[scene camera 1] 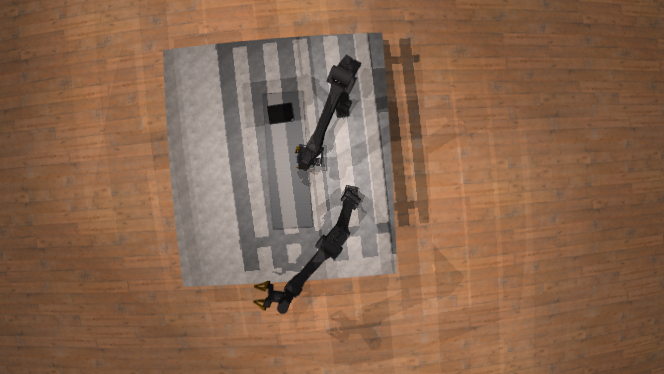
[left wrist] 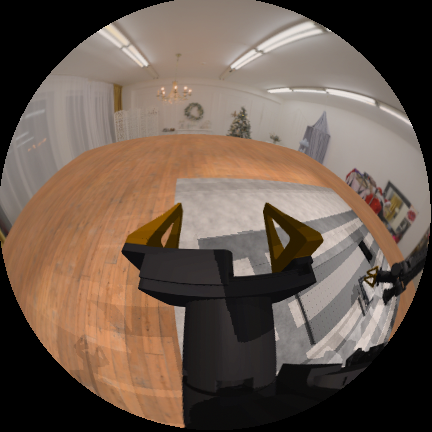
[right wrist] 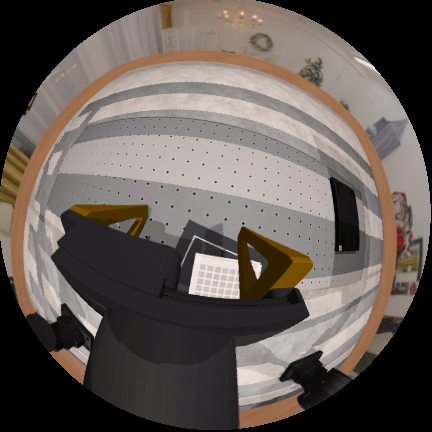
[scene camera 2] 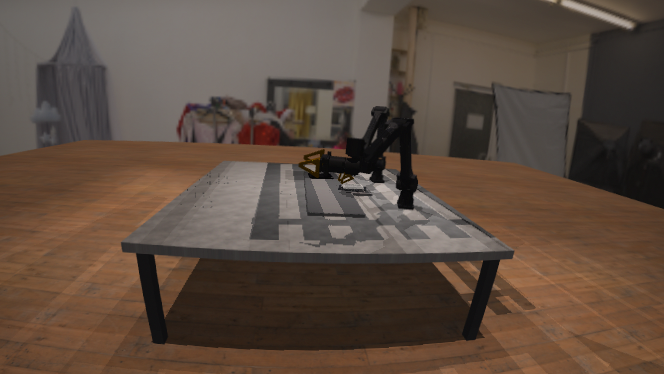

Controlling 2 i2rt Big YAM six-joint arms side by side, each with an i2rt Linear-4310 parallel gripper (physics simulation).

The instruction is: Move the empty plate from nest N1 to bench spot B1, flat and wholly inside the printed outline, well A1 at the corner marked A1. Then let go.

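Where they show: left gripper, fingertip midpoint: [scene camera 1: 253, 293] [left wrist: 223, 206] [scene camera 2: 301, 160]; right gripper, fingertip midpoint: [scene camera 1: 296, 160] [left wrist: 364, 275] [right wrist: 192, 221] [scene camera 2: 339, 182]; left arm's base, origin of the base link: [scene camera 1: 350, 194] [right wrist: 77, 326] [scene camera 2: 405, 205]; right arm's base, origin of the base link: [scene camera 1: 342, 108] [right wrist: 300, 365] [scene camera 2: 376, 180].
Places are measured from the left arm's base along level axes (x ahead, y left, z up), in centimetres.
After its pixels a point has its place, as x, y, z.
Note:
The white plate [right wrist: 215, 276] {35.1, -20.8, 1.9} [scene camera 2: 354, 186] {30.7, -21.6, 2.7} appears to lie flat on the dark bench spot pad [right wrist: 192, 229] {39.1, -15.4, 1.5}, turned relative to the thin white printed outline [right wrist: 195, 237] {38.3, -16.2, 1.5}. In the right wrist view the far outline corner shows beyond it; a finger and the gripper body hide its other edges. The A1 mark cannot be read. My right gripper [scene camera 1: 298, 158] {39.6, -15.6, 5.9} [right wrist: 192, 221] {39.6, -15.6, 5.9} is open and empty, low over the pad's far side, and hides most of the plate in scene camera 1. My left gripper [scene camera 1: 255, 294] {45.2, 62.1, 30.5} [left wrist: 223, 206] {45.2, 62.1, 30.5} is open and empty, out past the table's lower edge. A black nest [scene camera 1: 280, 113] {56.7, -44.6, 2.5} [right wrist: 345, 215] {55.6, -42.7, 2.5} holds no white plate.
A flat grey perforated board [scene camera 1: 290, 175] {42.5, -5.1, 1.3} [right wrist: 200, 165] {47.9, -11.5, 1.3} lies on the table beyond the pad, with the black nest at one end. The left arm [scene camera 1: 310, 267] {17.1, 36.1, 41.0} reaches across the table's lower edge. The right arm [scene camera 1: 327, 117] {22.6, -35.6, 41.2} extends down over the pad.

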